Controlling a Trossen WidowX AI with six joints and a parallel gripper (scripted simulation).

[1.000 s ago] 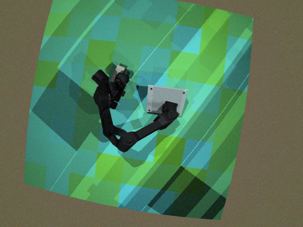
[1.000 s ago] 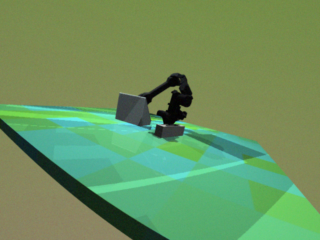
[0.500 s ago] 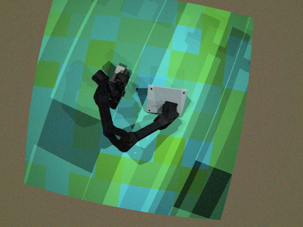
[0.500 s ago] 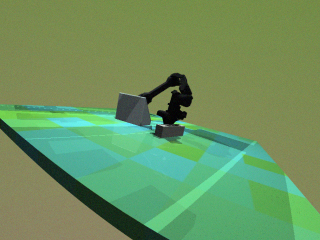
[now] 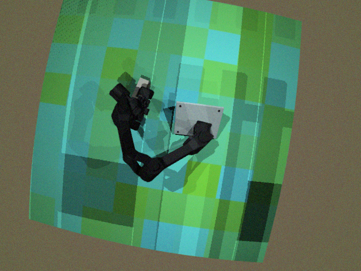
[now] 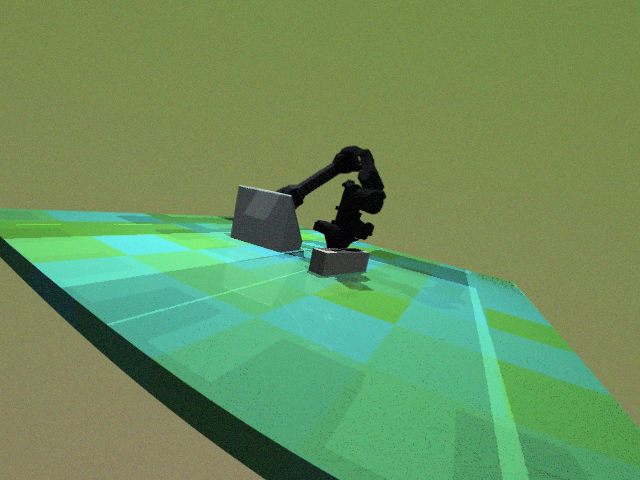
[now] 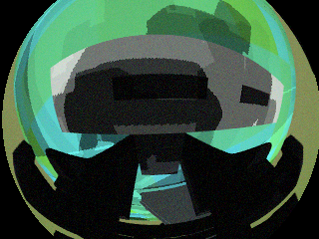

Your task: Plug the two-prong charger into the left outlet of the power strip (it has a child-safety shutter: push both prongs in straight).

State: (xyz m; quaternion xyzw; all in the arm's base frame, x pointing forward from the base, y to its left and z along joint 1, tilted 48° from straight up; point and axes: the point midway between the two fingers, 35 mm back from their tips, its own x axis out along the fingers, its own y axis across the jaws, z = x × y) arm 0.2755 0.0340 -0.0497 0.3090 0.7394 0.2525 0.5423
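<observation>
The dark charger lies 20 mm ahead of my gripper tip and 10 mm above it.
</observation>
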